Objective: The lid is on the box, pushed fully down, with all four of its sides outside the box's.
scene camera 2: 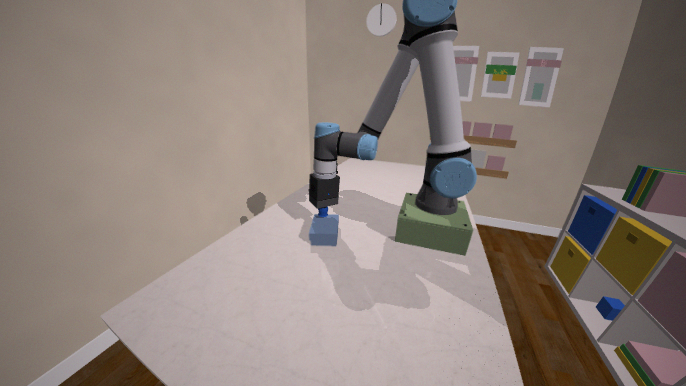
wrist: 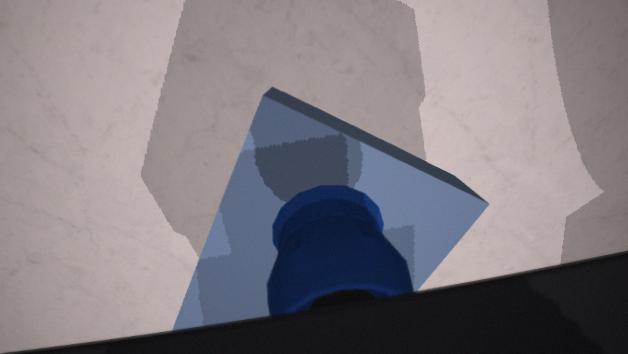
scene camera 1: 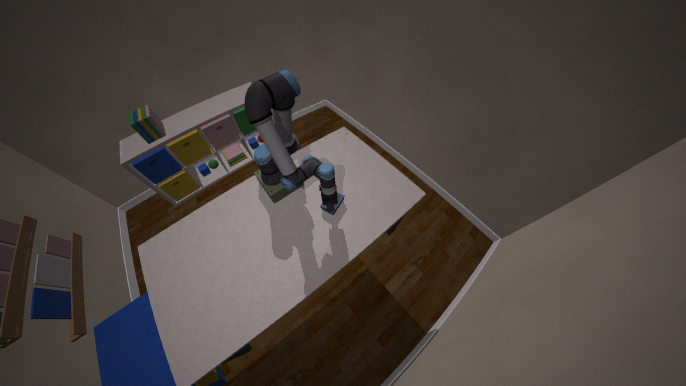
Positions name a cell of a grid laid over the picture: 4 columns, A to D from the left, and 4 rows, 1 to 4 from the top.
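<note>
A blue lid (scene camera 2: B3) is visible, and the wrist view shows the blue lid (wrist: B2) too. I also see my suction cup (wrist: C3).
</note>
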